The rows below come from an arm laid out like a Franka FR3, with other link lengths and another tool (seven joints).
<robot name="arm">
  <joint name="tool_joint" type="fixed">
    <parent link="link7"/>
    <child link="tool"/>
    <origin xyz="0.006 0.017 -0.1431" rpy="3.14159 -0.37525 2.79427"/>
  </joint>
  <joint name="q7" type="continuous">
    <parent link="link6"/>
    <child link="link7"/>
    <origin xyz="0.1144 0 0"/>
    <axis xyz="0 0 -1"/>
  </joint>
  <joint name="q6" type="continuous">
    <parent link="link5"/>
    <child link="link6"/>
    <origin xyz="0 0 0"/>
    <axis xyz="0 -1 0"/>
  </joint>
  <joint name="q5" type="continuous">
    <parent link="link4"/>
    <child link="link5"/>
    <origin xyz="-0.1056 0 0.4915"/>
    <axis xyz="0 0 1"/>
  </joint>
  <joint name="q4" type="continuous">
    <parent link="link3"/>
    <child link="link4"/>
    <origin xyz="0.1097 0 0"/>
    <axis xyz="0 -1 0"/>
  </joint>
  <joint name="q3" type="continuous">
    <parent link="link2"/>
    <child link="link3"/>
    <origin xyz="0 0 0.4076"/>
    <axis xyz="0 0 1"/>
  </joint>
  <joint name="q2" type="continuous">
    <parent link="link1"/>
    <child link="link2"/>
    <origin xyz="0 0 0"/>
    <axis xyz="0 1 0"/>
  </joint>
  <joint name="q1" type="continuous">
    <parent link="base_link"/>
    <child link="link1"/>
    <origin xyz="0 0 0.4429"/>
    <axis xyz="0 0 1"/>
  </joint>
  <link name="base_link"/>
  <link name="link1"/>
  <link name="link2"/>
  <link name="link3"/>
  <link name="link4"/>
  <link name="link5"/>
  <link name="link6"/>
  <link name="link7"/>
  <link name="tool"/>
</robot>
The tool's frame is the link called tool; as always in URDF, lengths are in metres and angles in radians. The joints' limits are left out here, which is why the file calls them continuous.
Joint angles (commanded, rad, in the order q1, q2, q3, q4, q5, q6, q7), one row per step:
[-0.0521, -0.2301, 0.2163, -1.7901, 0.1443, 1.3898, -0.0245]
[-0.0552, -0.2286, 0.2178, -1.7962, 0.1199, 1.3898, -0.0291]
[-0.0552, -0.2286, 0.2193, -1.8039, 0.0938, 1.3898, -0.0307]
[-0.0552, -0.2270, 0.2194, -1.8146, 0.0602, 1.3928, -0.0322]
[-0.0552, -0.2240, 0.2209, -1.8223, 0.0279, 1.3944, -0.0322]
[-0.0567, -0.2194, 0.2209, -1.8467, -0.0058, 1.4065, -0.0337]
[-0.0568, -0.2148, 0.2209, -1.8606, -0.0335, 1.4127, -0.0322]
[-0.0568, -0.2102, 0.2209, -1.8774, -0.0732, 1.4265, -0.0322]
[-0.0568, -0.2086, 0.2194, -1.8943, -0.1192, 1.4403, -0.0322]
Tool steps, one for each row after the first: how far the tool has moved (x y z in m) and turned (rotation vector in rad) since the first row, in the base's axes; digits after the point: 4 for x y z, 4 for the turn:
[0.0011, -0.0049, -0.0052, -0.0244, 0.0035, 0.0025]
[0.0011, -0.0084, -0.0104, -0.0515, 0.0069, 0.0053]
[0.0023, -0.0141, -0.0181, -0.0855, 0.0109, 0.0068]
[0.0037, -0.0186, -0.0247, -0.1185, 0.0149, 0.0088]
[0.0064, -0.0256, -0.0409, -0.1531, 0.0265, 0.0100]
[0.0083, -0.0305, -0.0513, -0.1816, 0.0344, 0.0104]
[0.0113, -0.0371, -0.0627, -0.2209, 0.0357, 0.0141]
[0.0134, -0.0456, -0.0720, -0.2662, 0.0333, 0.0178]

